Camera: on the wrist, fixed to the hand. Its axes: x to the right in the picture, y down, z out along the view.
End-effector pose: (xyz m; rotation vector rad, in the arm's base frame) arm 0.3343 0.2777 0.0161 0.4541 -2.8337 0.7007
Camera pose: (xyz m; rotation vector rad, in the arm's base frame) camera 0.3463 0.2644 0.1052 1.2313 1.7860 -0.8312
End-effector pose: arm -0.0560 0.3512 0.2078 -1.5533 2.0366 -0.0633
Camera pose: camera -0.0458 0.2996 0.2819 0.4801 1.9475 0.5390
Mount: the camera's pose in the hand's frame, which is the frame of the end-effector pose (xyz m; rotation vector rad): 0.0145 -0.0529 -0.0725 0.3703 -0.6410 1.5902
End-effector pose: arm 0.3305 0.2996 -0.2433 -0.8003 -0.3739 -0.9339
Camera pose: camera 0.2915 0.2190 -0.2589 -0.7488 -0.3121 0.8764
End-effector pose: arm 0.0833 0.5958 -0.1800 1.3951 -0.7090 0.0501
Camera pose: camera 0.1485 0.6450 -0.2198 0.8203 -2.2859 1.0473
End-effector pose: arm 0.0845 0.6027 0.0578 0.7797 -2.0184 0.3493
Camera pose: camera 0.1610 0.5947 0.1062 0.7577 2.5296 -1.3498
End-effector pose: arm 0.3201 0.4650 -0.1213 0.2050 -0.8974 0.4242
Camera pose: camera 0.4029 0.4465 -0.1540 -0.1013 -1.4899 2.0945
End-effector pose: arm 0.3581 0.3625 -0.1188 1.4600 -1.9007 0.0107
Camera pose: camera 0.4399 0.3619 -0.0792 0.2763 2.9170 -0.6523
